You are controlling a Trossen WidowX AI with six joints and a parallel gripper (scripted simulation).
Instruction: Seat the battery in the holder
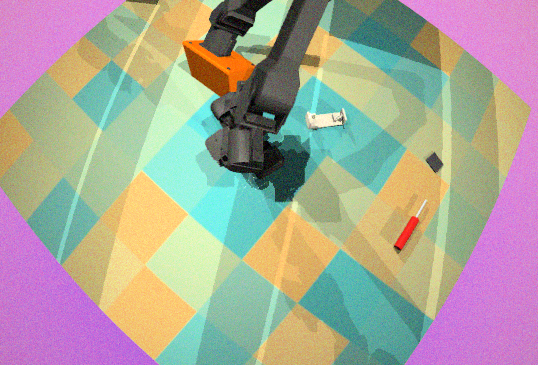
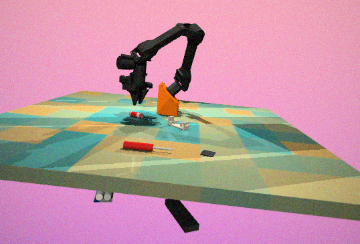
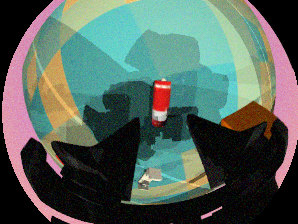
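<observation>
Right now the battery is 5 cm below my gripper tip. Round my gripper tip: red-handled screwdriver 44 cm ahead, 12 cm to the left, 5 cm below; then black square 42 cm ahead, 30 cm to the left, 6 cm below.
</observation>
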